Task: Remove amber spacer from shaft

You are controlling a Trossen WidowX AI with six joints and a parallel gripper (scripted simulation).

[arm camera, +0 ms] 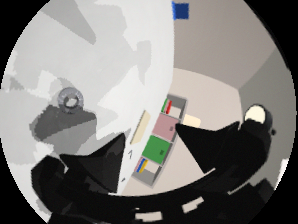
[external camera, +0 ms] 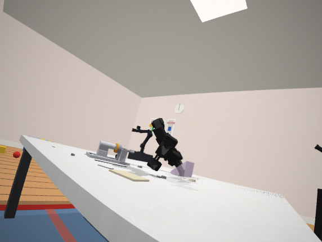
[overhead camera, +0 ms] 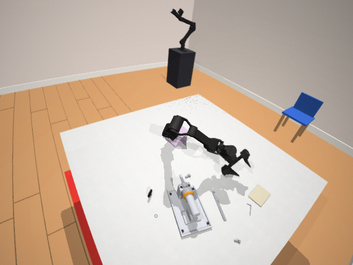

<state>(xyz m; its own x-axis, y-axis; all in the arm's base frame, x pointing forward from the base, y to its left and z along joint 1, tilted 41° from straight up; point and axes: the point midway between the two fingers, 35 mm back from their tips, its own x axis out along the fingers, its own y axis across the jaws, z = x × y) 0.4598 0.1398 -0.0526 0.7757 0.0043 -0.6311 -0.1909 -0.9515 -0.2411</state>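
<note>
My gripper tip is now 100 mm past the steel shaft, 360 mm to the left of it and 10 mm below it. Also, from my gripper tip: grey bar (40 mm ahead, 240 mm to the right, 60 mm below); then cream ring (300 mm behind, 30 mm to the left, 60 mm below); then tan tile (140 mm ahead, 60 mm below).
</note>
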